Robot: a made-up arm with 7 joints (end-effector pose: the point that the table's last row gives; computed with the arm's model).
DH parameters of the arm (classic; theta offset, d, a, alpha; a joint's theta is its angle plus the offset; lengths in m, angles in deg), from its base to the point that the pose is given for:
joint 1: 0 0.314 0 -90
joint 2: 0 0 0 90
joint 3: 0 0.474 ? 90
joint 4: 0 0 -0.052 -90
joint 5: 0 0.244 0 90
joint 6: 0 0 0.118 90
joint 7: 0 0 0 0
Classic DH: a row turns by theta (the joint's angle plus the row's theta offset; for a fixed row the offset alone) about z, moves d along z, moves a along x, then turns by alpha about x.
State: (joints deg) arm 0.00 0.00 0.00 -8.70 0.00 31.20 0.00
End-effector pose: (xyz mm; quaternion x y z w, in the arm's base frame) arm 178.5 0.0 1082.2 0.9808 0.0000 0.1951 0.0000
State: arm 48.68 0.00 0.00 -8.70 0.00 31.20 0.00
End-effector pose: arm 117.9 134.1 1082.2 -0.8936 -0.4042 -0.1777 0.0804
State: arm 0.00 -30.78 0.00 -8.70 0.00 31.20 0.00
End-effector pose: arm -239.8 0.0 1065.4 0.8938 0.0000 0.4484 0.0000
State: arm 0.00 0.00 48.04 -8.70 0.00 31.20 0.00
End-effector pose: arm 119.4 132.8 1082.2 -0.8959 -0.3992 -0.1782 0.0794
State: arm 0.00 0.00 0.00 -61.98 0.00 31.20 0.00
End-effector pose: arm 376.3 0.0 888.1 0.9641 0.0000 -0.2654 0.0000
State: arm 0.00 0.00 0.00 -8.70 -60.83 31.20 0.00
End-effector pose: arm 127.4 -88.1 1090.0 0.8458 -0.4759 0.1682 0.1727
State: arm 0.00 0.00 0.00 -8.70 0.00 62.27 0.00
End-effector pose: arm 139.6 0.0 1132.0 0.8927 0.0000 0.4506 0.0000
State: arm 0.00 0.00 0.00 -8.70 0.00 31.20 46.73
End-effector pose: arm 178.5 0.0 1082.2 -0.9004 0.3890 -0.1791 0.0774
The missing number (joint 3, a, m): 0.084
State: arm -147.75 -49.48 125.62 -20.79 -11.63 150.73 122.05
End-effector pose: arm 560.1 321.3 806.3 -0.4833 0.4403 -0.6436 0.3979
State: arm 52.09 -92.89 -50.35 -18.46 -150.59 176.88 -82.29
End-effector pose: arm -333.1 -632.5 458.1 0.6664 -0.0639 -0.2456 0.7011
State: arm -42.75 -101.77 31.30 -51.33 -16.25 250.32 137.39
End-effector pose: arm -414.2 488.8 290.3 -0.2011 -0.8639 -0.2611 0.3809
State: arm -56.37 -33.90 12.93 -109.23 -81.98 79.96 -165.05
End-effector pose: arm 140.7 -69.6 889.3 -0.4756 -0.5478 0.6722 0.1483
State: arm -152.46 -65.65 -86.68 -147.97 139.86 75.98 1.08
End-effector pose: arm 0.2 378.1 434.8 -0.0212 0.2802 0.9513 0.1266
